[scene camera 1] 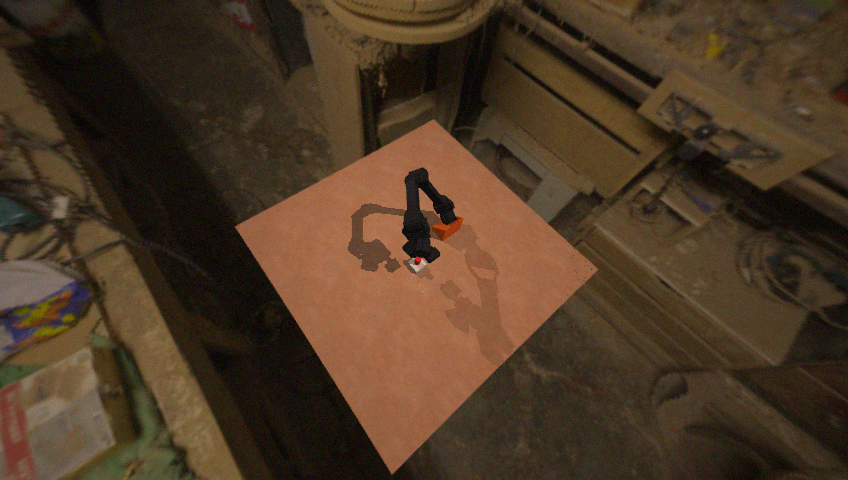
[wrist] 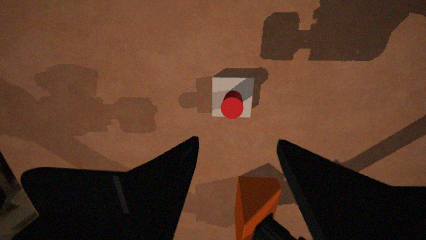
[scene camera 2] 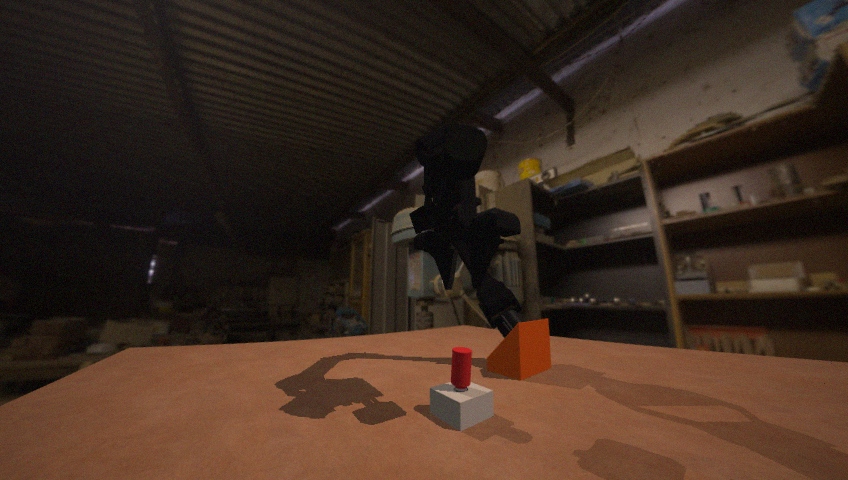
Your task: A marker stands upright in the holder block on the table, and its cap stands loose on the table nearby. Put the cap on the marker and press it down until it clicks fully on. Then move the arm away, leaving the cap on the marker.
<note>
My gripper is open, holding nothing. I also see a marker cap and a holder block.
My gripper also shows in the wrist view.
</note>
